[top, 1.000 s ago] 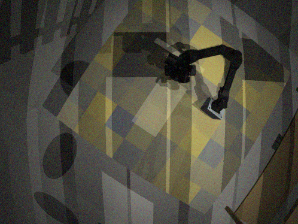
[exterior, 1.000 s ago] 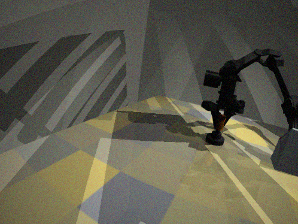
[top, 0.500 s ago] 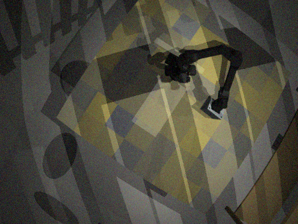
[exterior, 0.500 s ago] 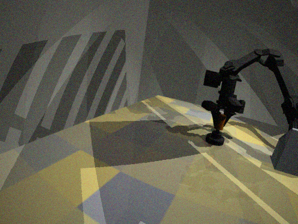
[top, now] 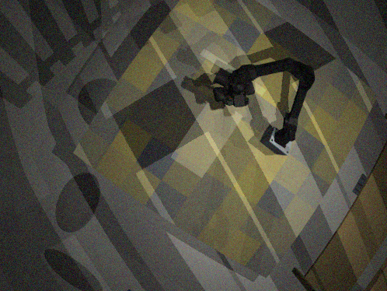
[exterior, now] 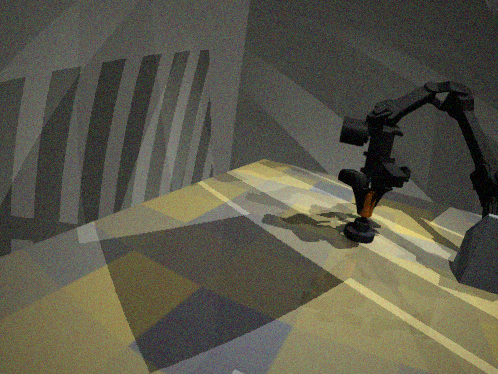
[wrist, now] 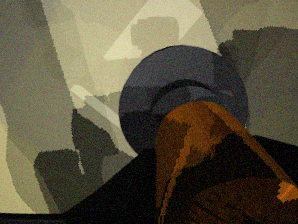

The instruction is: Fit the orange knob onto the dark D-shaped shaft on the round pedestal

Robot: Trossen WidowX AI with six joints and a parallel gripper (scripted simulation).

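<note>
Now: the orange knob 2 cm above my gripper tip. Also, from my gripper tip: round dark pedestal (4 cm below).
</note>
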